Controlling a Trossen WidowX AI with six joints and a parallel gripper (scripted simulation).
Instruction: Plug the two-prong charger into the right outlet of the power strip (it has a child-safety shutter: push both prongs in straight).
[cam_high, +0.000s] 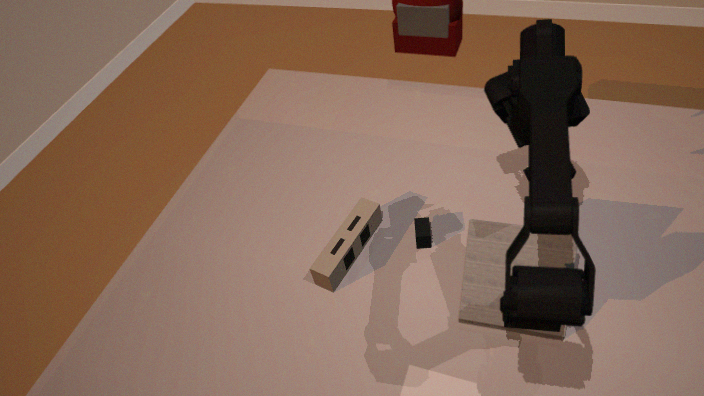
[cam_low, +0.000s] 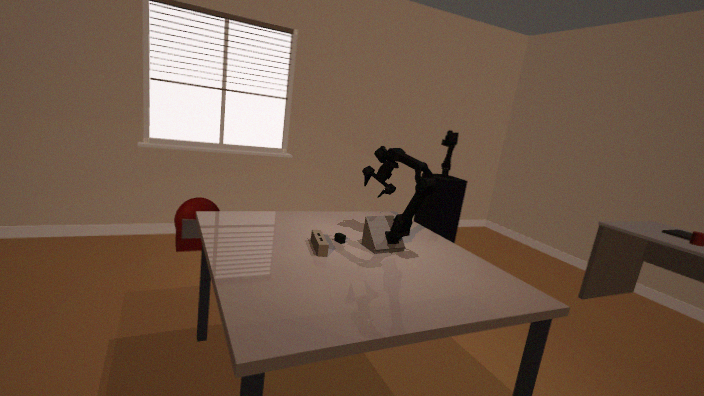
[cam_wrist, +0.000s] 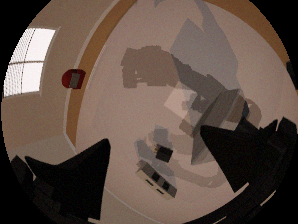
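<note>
My gripper tip is now 17 cm short of the black two-prong charger, 2 cm to the right of it and 23 cm above it.
</note>
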